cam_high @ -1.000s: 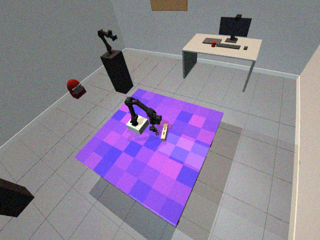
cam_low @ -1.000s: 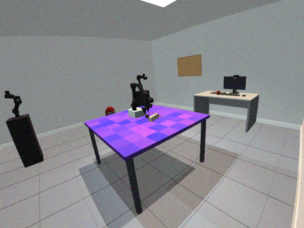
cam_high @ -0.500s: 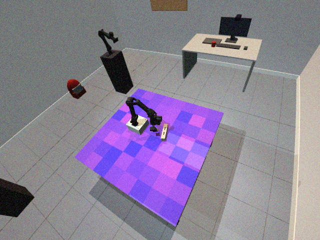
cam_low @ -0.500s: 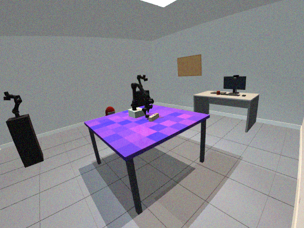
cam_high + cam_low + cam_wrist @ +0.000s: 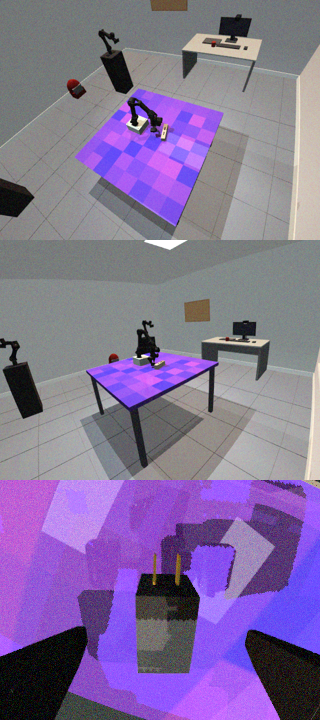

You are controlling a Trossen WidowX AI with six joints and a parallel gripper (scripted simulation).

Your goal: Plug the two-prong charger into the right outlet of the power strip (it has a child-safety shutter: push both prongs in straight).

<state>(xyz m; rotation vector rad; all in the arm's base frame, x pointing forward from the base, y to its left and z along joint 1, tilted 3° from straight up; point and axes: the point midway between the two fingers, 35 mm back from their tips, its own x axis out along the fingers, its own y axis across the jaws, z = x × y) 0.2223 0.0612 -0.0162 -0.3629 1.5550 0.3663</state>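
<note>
Now: gripper tip 20 mm above the two-prong charger, 10 mm to the right of it and 10 mm short of it.
</note>
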